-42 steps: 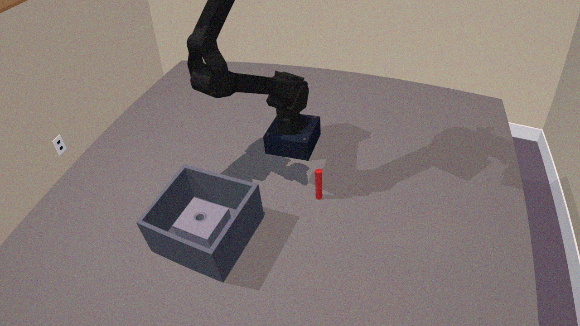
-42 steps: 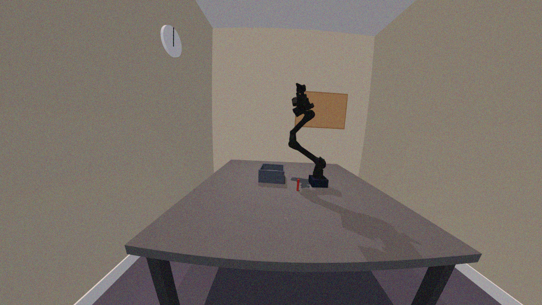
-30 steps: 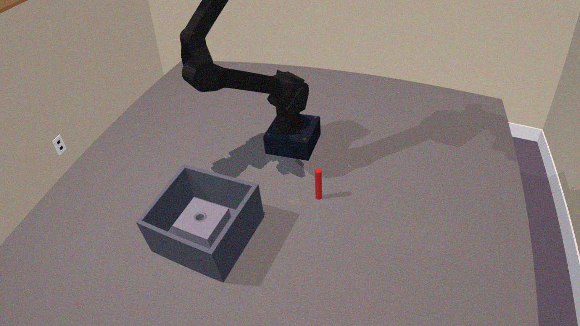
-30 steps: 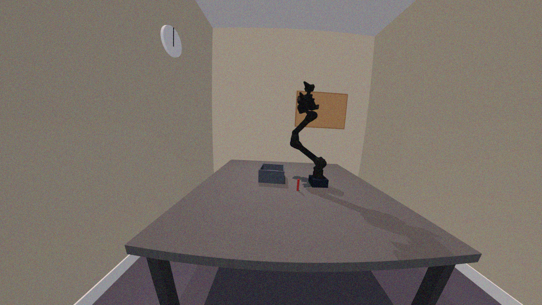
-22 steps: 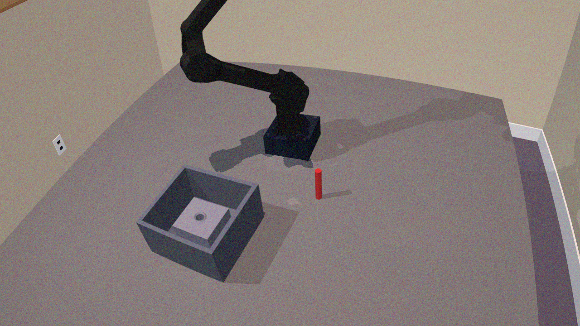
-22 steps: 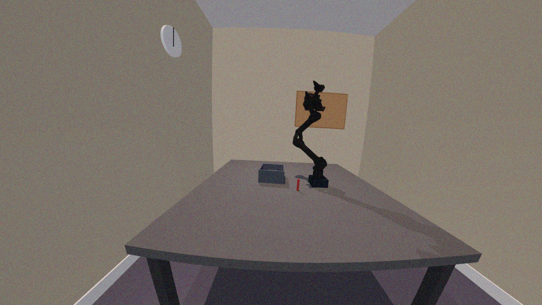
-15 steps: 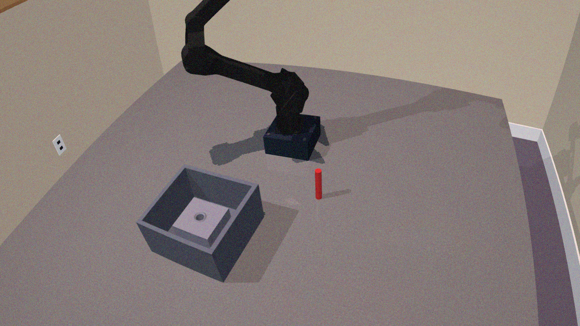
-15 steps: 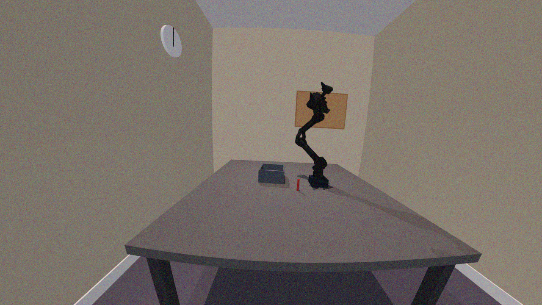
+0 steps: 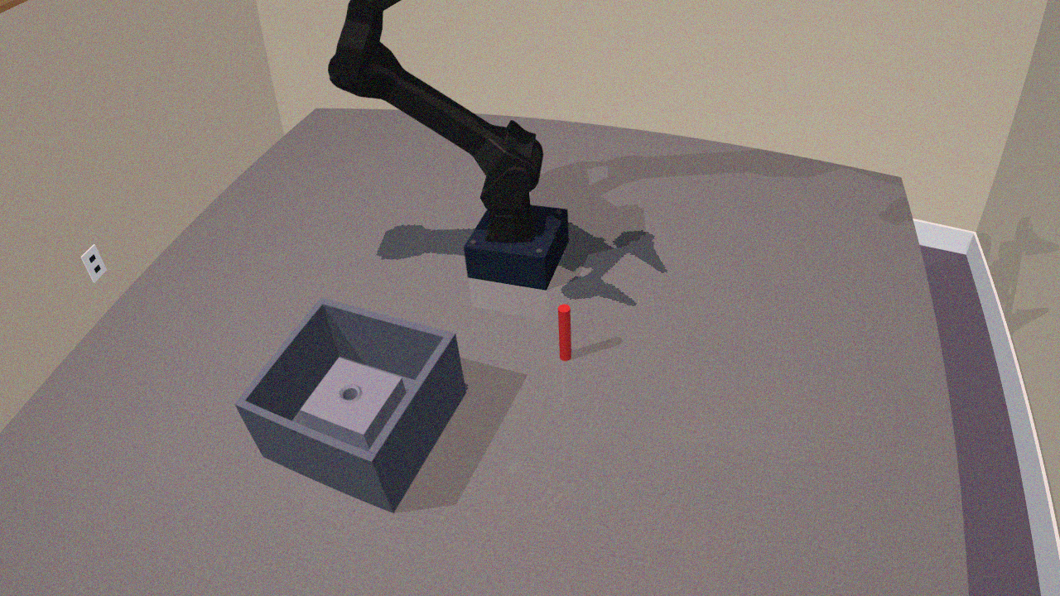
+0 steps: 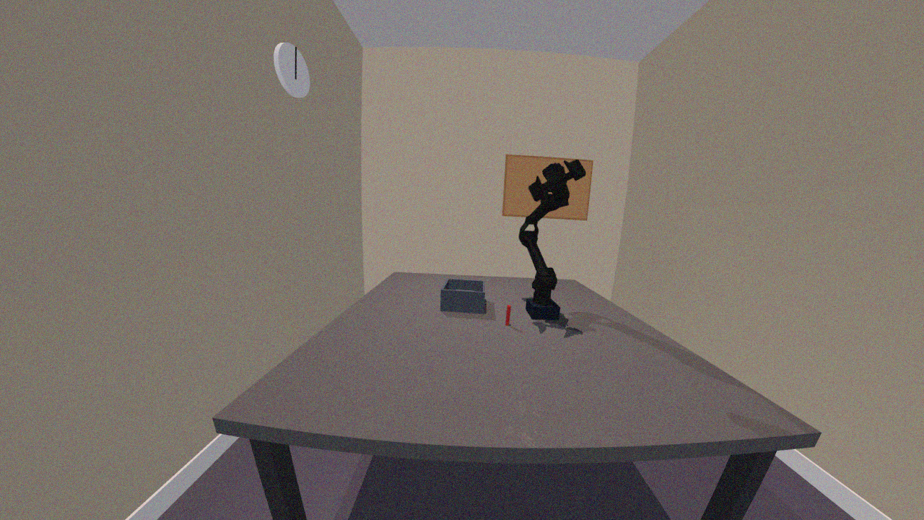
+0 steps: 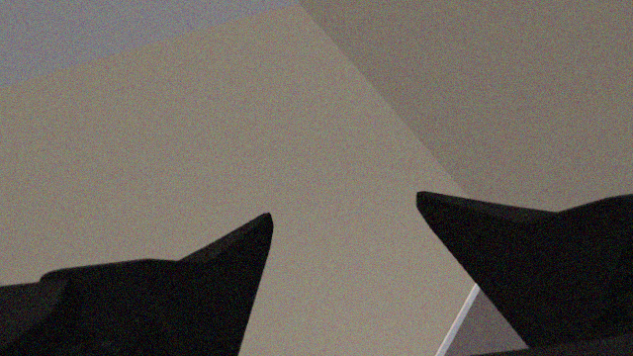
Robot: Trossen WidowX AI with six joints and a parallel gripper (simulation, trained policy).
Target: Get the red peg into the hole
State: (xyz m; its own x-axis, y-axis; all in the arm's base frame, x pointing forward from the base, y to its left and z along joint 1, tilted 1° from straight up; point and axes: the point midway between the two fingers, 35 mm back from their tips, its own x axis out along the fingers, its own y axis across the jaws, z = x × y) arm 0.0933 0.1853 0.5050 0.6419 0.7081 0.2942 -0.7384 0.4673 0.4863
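Now: gripper tip 60 mm short of the red peg, 110 mm to the left of it and 530 mm above it. Round my gripper tip: plate 200 mm ahead, 330 mm to the right, 530 mm below; grey box 200 mm ahead, 330 mm to the right, 550 mm below.
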